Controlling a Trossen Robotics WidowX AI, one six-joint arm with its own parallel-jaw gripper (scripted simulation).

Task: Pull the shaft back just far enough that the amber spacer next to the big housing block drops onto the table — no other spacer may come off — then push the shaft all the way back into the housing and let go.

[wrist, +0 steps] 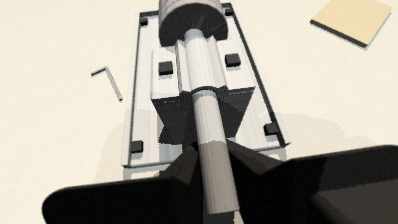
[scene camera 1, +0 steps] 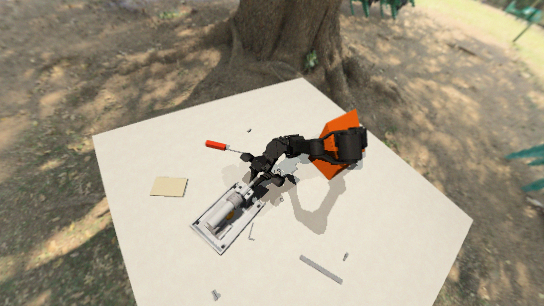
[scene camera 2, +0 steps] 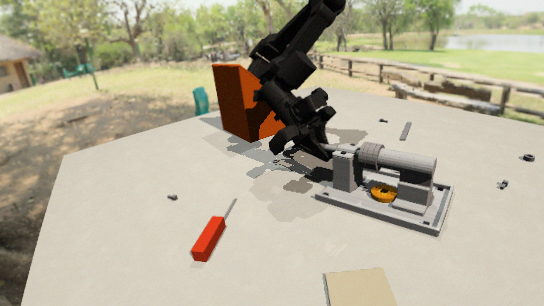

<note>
In view: the gripper (scene camera 2: 330,159), a grey shaft (wrist: 220,192) and a red-handled screwdriver (scene camera 2: 208,239).
The gripper also shows in the wrist view (wrist: 209,146) and in scene camera 1 (scene camera 1: 250,187). The wrist view misses the red-handled screwdriver: it is out of frame.
</note>
